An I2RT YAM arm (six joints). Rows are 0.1 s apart.
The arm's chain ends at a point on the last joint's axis. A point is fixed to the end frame.
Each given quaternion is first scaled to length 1.
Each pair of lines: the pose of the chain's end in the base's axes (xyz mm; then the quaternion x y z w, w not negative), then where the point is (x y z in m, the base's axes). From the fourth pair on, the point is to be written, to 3 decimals.
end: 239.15 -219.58 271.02 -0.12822 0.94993 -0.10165 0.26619
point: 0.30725 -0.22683 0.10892
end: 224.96 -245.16 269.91 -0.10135 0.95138 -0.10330 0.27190
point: 0.29523 -0.25386 0.10881
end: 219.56 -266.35 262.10 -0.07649 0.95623 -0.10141 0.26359
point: 0.28718 -0.27577 0.09991
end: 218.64 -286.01 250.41 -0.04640 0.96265 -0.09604 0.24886
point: 0.281 -0.295 0.086
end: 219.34 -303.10 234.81 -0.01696 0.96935 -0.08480 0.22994
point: 0.276 -0.310 0.068
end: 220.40 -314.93 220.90 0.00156 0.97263 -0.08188 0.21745
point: 0.273 -0.321 0.053
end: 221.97 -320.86 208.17 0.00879 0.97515 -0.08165 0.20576
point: 0.271 -0.327 0.039
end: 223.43 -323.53 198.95 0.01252 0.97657 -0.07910 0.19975
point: 0.270 -0.329 0.029
